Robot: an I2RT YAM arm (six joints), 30 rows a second.
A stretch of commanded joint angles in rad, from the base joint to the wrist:
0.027 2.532 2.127 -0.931 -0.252 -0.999
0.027 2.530 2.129 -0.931 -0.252 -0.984
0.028 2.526 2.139 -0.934 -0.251 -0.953
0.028 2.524 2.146 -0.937 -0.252 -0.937
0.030 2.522 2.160 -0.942 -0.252 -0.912
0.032 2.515 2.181 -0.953 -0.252 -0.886
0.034 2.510 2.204 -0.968 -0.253 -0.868
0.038 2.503 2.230 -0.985 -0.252 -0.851
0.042 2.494 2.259 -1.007 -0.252 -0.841
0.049 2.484 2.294 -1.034 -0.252 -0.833
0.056 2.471 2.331 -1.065 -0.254 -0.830
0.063 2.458 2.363 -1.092 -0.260 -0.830
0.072 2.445 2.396 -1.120 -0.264 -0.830
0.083 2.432 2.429 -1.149 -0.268 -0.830
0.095 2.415 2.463 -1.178 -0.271 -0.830
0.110 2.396 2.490 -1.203 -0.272 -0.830
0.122 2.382 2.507 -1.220 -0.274 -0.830
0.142 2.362 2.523 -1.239 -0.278 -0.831
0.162 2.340 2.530 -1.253 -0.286 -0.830
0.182 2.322 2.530 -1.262 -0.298 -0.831
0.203 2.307 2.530 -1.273 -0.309 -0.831
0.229 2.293 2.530 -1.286 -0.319 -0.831
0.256 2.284 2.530 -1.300 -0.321 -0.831
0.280 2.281 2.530 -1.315 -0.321 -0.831
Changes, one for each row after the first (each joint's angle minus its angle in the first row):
0.000 -0.002 0.002 0.000 0.000 0.015
0.001 -0.006 0.012 -0.003 0.001 0.046
0.001 -0.008 0.019 -0.006 0.000 0.062
0.003 -0.010 0.033 -0.011 0.000 0.087
0.005 -0.017 0.054 -0.022 0.000 0.113
0.007 -0.022 0.077 -0.037 -0.001 0.131
0.011 -0.029 0.103 -0.054 0.000 0.148
0.015 -0.038 0.132 -0.076 0.000 0.158
0.022 -0.048 0.167 -0.103 0.000 0.166
0.029 -0.061 0.204 -0.134 -0.002 0.169
0.036 -0.074 0.236 -0.161 -0.008 0.169
0.045 -0.087 0.269 -0.189 -0.012 0.169
0.056 -0.100 0.302 -0.218 -0.016 0.169
0.068 -0.117 0.336 -0.247 -0.019 0.169
0.083 -0.136 0.363 -0.272 -0.020 0.169
0.095 -0.150 0.380 -0.289 -0.022 0.169
0.115 -0.170 0.396 -0.308 -0.026 0.168
0.135 -0.192 0.403 -0.322 -0.034 0.169
0.155 -0.210 0.403 -0.331 -0.046 0.168
0.176 -0.225 0.403 -0.342 -0.057 0.168
0.202 -0.239 0.403 -0.355 -0.067 0.168
0.229 -0.248 0.403 -0.369 -0.069 0.168
0.253 -0.251 0.403 -0.384 -0.069 0.168

